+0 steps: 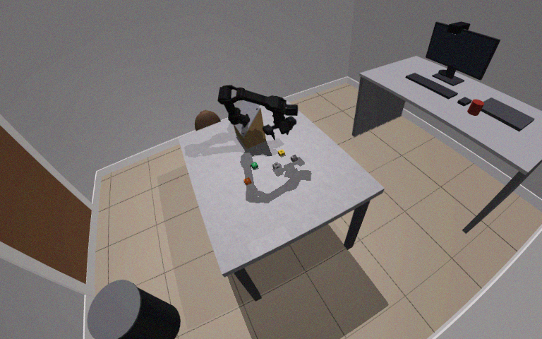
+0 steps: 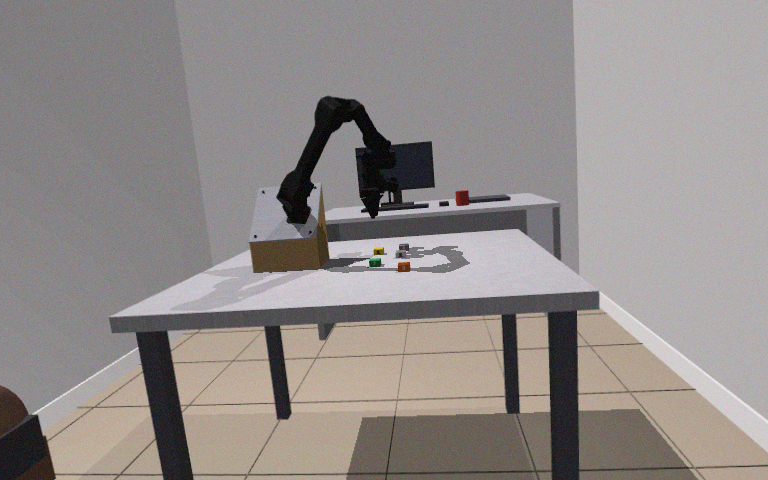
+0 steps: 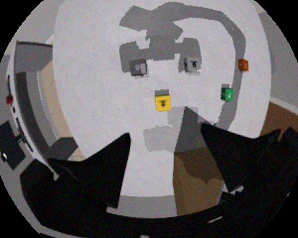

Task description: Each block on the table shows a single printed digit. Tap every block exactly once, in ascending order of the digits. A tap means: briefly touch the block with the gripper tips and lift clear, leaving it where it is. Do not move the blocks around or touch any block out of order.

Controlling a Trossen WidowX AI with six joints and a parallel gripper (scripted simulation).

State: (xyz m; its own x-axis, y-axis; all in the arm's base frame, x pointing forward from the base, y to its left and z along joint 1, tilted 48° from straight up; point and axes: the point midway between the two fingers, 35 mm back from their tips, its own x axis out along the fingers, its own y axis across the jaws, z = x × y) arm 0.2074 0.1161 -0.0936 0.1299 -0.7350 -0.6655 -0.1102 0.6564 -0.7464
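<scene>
Right now my gripper tip is 140 mm short of the orange block, 260 mm to the left of it and 110 mm above it. From my gripper tip the other things lie so: green block 40 mm ahead, 190 mm to the right, 110 mm below; then yellow block 10 mm ahead, 10 mm to the right, 110 mm below.
</scene>
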